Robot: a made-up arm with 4 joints.
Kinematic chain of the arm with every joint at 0, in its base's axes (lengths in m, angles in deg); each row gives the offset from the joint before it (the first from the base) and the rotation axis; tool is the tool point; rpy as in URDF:
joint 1: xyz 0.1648 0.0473 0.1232 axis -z
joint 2: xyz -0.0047 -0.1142 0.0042 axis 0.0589 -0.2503 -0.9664
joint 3: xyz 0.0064 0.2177 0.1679 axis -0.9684 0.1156 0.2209
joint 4: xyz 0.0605 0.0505 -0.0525 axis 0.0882 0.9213 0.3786
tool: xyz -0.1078 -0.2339 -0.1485 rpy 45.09 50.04 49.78
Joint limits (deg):
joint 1: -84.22..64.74
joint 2: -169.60..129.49
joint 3: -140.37..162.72
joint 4: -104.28..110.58
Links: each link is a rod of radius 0.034 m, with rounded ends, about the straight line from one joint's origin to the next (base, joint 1, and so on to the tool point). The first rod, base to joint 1, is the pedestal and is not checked.
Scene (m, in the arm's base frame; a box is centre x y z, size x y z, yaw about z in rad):
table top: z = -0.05
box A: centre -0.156 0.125 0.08 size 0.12 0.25 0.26 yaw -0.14
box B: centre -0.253 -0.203 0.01 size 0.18 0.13 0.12 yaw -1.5
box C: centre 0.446 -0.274 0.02 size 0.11 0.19 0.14 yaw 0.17
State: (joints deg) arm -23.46 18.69 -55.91 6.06
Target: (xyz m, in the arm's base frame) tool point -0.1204 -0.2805 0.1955
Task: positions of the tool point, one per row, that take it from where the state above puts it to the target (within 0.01 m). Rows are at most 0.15 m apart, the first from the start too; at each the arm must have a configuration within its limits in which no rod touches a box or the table.
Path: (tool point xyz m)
1: 0.0687 0.1914 0.0354
2: 0.0000 0.1303 0.0352
3: -0.0375 0.0421 0.0378
4: -0.0342 -0.0582 0.0433
5: 0.0128 -0.1532 0.0519
6: -0.0364 -0.1820 0.0788
7: -0.0815 -0.2054 0.1169
8: -0.1203 -0.2216 0.1643
9: -0.1516 -0.2293 0.2185
10: -0.1365 -0.2565 0.2054
11: -0.1204 -0.2805 0.1955

